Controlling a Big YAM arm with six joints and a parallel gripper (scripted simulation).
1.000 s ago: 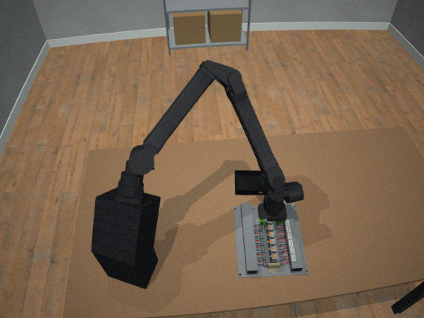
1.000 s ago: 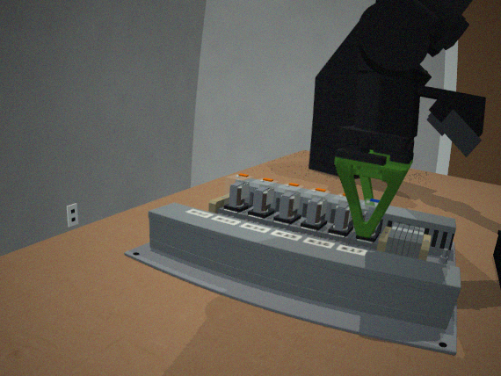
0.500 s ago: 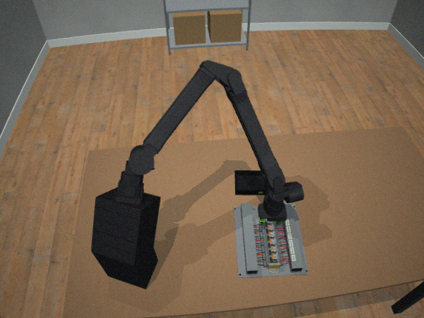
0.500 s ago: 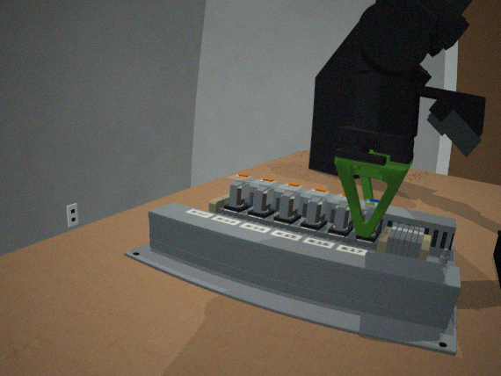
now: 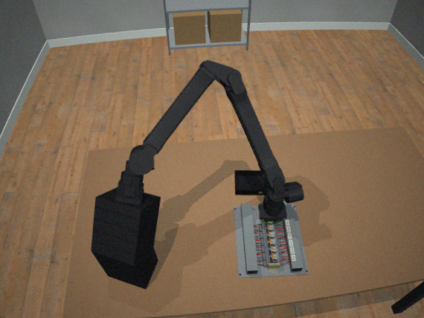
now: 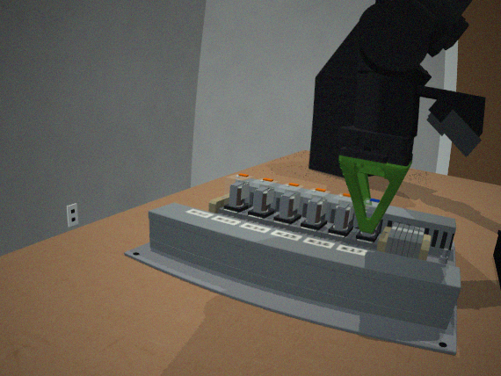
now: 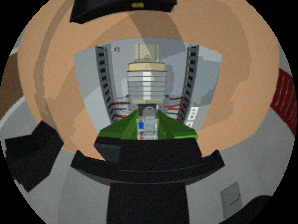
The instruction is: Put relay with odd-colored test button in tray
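My hand is right at the relay. The rest, counted from my hand: black tray (23 cm to the left, 5 cm behind, 3 cm below).
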